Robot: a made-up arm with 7 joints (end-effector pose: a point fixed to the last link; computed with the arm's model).
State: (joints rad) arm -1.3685 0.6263 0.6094 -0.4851 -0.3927 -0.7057 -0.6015
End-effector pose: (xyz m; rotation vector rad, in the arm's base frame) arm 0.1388 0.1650 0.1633 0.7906 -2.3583 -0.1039
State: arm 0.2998 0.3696 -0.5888 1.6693 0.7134 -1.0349 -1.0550
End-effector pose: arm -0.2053 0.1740 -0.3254 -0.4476 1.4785 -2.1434
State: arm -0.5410 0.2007 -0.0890 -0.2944 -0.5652 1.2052 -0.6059
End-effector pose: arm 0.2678 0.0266 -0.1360 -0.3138 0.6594 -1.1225
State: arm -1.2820 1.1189 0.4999 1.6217 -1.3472 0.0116 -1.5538
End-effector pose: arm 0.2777 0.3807 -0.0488 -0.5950 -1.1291 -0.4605
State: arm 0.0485 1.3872 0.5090 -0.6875 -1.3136 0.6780 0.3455
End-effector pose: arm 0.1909 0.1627 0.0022 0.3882 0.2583 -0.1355
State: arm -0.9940 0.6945 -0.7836 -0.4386 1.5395 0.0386 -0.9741
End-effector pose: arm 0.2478 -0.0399 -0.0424 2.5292 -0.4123 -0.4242
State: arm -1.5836 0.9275 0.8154 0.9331 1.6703 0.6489 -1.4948
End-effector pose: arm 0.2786 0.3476 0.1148 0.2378 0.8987 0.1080
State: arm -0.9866 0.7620 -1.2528 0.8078 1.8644 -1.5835 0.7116
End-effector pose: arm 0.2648 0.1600 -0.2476 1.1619 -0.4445 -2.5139
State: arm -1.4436 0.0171 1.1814 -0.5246 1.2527 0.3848 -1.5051
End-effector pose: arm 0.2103 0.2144 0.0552 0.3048 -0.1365 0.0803
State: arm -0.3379 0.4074 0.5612 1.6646 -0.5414 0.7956 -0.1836
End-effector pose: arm 0.0244 0.1909 -0.3828 -1.1579 1.7773 0.6942
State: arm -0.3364 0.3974 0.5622 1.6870 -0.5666 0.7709 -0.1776
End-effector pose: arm 0.0207 0.1853 -0.3846 -1.1785 1.7691 0.7144
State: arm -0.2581 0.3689 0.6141 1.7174 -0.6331 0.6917 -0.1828
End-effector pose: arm -0.0138 0.1741 -0.3892 -1.2751 1.7099 0.8350
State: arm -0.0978 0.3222 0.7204 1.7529 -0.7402 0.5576 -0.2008
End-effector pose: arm -0.0808 0.1559 -0.3879 -1.4097 1.5777 1.1010
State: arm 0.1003 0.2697 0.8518 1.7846 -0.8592 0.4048 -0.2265
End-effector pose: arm -0.1601 0.1329 -0.3703 -1.4794 1.3869 1.4727
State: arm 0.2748 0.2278 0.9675 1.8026 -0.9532 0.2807 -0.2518
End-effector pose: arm -0.2246 0.1118 -0.3416 -1.4466 1.1975 1.8147
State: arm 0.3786 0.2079 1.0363 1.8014 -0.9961 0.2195 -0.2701
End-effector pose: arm -0.2593 0.1012 -0.3196 -1.3869 1.0793 1.9998
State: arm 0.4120 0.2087 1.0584 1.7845 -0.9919 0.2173 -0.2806
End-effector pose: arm -0.2689 0.1031 -0.3126 -1.3656 1.0444 2.0273
